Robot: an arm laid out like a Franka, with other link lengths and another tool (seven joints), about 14 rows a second.
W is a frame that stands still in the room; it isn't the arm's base.
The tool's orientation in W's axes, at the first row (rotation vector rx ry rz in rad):
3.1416 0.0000 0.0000
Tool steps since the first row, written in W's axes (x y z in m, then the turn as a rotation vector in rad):
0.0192 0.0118 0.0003 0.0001 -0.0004 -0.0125
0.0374 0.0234 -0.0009 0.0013 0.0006 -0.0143
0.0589 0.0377 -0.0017 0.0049 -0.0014 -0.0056
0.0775 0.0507 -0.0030 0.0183 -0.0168 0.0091
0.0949 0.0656 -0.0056 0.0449 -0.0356 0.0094
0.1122 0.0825 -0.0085 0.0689 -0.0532 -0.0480
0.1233 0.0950 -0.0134 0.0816 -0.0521 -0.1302
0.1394 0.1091 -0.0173 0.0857 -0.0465 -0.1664
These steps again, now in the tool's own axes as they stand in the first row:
0.0192 -0.0118 -0.0003 0.0001 0.0004 0.0125
0.0374 -0.0234 0.0009 0.0013 -0.0006 0.0143
0.0589 -0.0377 0.0017 0.0049 0.0014 0.0056
0.0775 -0.0507 0.0030 0.0183 0.0168 -0.0091
0.0949 -0.0656 0.0056 0.0449 0.0356 -0.0094
0.1122 -0.0825 0.0085 0.0689 0.0532 0.0480
0.1233 -0.0950 0.0134 0.0816 0.0521 0.1302
0.1394 -0.1091 0.0173 0.0857 0.0465 0.1664

